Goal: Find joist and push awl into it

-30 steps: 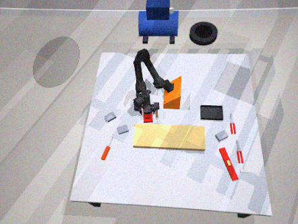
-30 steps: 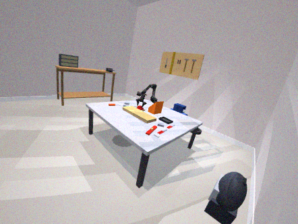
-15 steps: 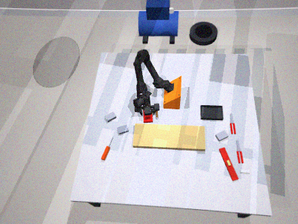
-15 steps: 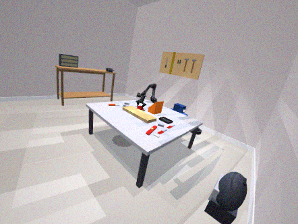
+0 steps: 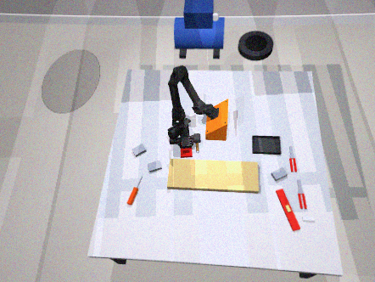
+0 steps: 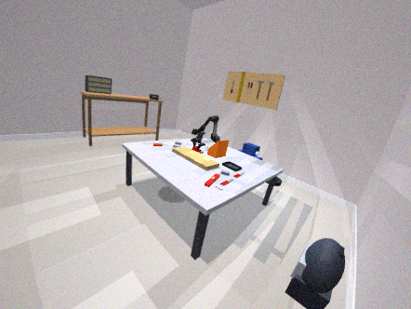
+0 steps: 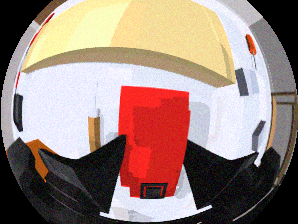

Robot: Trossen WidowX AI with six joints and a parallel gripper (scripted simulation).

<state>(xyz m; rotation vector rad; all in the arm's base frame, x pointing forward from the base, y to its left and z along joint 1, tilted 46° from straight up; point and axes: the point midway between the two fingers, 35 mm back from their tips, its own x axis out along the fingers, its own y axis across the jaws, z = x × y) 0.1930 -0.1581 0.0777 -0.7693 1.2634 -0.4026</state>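
My gripper tip is now 70 mm to the right of the awl and 20 mm above it. From my gripper tip the other things lie so: red stud finder 20 mm behind, 20 mm above; then red level 330 mm ahead, 590 mm to the left, 10 mm below; then black tray 60 mm behind, 490 mm to the left, 10 mm below.
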